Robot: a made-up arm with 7 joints.
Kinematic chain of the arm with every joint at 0, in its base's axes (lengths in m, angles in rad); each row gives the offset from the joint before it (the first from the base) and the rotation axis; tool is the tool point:
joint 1: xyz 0 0 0.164 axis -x
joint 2: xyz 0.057 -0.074 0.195 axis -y
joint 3: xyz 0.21 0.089 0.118 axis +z
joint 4: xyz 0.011 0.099 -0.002 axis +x
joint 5: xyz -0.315 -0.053 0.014 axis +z
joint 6: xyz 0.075 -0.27 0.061 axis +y
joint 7: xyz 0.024 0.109 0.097 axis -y
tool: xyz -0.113 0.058 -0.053
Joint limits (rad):
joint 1: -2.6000..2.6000
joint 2: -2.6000..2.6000
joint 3: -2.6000..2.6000
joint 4: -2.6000..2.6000
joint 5: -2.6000..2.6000
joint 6: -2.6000..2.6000
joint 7: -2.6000..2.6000
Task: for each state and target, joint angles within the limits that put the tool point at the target. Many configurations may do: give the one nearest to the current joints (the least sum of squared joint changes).
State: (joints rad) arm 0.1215 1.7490 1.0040 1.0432 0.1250 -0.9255 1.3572
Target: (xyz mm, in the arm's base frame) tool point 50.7 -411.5 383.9
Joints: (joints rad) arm -0.6056 1.5353 1.1896 1.0503 -0.2541 -1.0274 1.4408
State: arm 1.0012 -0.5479 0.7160 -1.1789 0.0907 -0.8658 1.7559
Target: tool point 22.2 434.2 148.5
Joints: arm 1.3322 -0.1722 0.7382 -1.5875 0.3636 -0.9216 1.8831
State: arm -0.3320 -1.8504 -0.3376 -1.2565 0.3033 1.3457 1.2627
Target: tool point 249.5 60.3 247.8
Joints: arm -0.3268 -2.1280 -0.1052 -1.1005 0.3087 1.2763 1.4517
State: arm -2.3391 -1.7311 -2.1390 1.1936 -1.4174 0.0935 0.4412
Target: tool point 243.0 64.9 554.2
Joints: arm -2.1718 -1.2945 -2.4206 1.1763 -1.3182 0.0682 0.4880
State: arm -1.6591 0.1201 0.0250 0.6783 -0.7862 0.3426 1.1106
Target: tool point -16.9 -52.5 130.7
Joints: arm -1.8151 0.5649 0.0707 1.2136 -1.1741 0.3119 1.5041
